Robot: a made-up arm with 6 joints. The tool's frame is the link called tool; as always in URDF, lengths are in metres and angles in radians.
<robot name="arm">
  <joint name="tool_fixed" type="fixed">
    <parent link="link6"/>
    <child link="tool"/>
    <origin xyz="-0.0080 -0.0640 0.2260" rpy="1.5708 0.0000 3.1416"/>
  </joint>
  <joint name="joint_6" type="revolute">
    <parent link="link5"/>
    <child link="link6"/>
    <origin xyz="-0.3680 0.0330 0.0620" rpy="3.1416 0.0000 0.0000"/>
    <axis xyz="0 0 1"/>
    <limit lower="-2.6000" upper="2.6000" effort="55" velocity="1.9"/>
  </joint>
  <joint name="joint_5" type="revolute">
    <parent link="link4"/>
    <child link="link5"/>
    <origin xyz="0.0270 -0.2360 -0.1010" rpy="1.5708 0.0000 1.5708"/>
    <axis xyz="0 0 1"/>
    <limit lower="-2.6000" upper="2.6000" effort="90" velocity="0.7"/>
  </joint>
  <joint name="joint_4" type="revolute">
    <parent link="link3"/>
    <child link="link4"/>
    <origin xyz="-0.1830 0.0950 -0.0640" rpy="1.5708 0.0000 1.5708"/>
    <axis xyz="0 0 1"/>
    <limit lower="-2.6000" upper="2.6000" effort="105" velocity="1.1"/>
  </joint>
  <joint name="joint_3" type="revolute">
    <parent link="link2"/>
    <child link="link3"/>
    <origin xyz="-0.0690 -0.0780 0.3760" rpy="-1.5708 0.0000 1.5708"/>
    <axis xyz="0 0 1"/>
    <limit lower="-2.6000" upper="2.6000" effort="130" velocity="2.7"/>
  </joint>
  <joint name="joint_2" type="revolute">
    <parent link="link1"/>
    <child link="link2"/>
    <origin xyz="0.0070 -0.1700 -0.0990" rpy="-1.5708 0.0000 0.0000"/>
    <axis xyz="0 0 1"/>
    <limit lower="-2.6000" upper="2.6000" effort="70" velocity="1.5"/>
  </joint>
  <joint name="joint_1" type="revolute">
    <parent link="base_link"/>
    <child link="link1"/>
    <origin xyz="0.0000 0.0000 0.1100"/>
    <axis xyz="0 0 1"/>
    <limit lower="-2.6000" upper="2.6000" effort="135" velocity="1.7"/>
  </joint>
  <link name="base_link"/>
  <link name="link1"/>
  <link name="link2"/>
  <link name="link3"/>
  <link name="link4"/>
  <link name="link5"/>
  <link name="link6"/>
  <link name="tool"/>
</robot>
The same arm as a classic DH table. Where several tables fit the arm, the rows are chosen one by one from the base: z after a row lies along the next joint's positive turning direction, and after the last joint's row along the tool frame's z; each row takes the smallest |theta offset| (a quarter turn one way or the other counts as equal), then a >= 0, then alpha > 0; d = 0 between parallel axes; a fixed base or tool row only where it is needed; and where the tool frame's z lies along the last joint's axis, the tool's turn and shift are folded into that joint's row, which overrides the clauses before.
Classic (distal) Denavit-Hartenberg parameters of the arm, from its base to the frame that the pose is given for. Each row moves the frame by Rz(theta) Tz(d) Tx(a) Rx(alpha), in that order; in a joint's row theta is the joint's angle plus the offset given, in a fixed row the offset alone. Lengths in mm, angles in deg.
joint_1: d 11  theta_offset 0  a 7  alpha -90
joint_2: d 206  theta_offset -90  a 78  alpha 90
joint_3: d 5  theta_offset -90  a 95  alpha 90
joint_4: d -284  theta_offset -90  a 236  alpha -90
joint_5: d 0  theta_offset -5.12  a 369.5  alpha 180
joint_6: d 137  theta_offset -5.12  a 8  alpha 90
tool (fixed): d -64  theta_offset 0  a 0  alpha 0
Joint limits (deg, base to tool): -148.97..148.97 -148.97..148.97 -148.97..148.97 -148.97..148.97 -148.97..148.97 -148.97..148.97

